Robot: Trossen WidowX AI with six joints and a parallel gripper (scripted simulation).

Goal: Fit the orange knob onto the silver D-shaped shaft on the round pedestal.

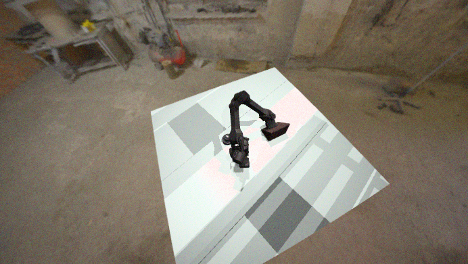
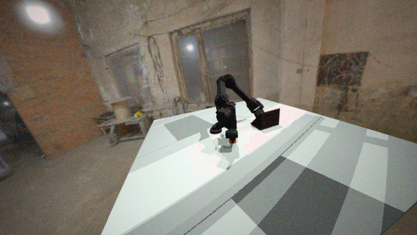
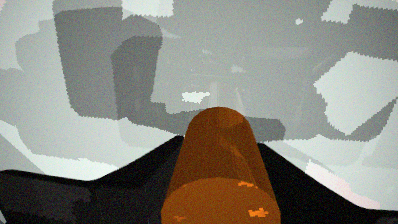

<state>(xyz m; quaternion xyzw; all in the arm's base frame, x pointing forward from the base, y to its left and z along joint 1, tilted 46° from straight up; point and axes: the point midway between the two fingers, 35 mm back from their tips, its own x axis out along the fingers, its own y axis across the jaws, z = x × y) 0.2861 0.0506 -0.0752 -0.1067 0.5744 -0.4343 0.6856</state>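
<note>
Right now the orange knob is 30 mm above my gripper tip. Also, from my gripper tip: round pedestal: 30 mm ahead, 180 mm to the right, 20 mm above.
</note>
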